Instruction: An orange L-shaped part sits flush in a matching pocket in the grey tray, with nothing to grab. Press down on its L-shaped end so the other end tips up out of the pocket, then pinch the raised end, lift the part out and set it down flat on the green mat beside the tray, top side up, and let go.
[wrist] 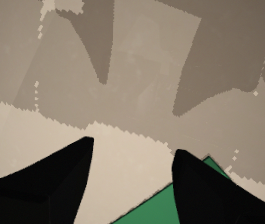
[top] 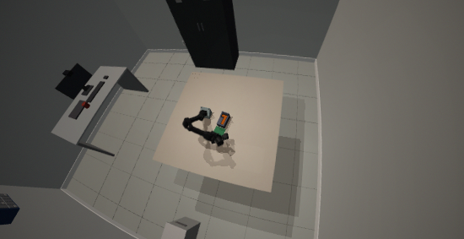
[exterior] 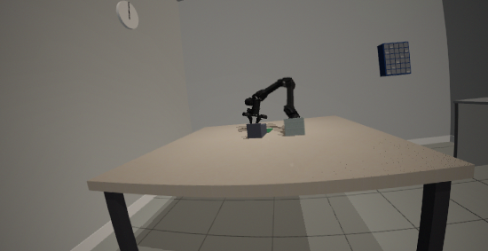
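Right now the orange L-shaped part is 60 mm behind my gripper tip, 240 mm to the left of it and 20 mm above it. Also, from my gripper tip: green mat (80 mm behind, 70 mm to the left, 40 mm below).
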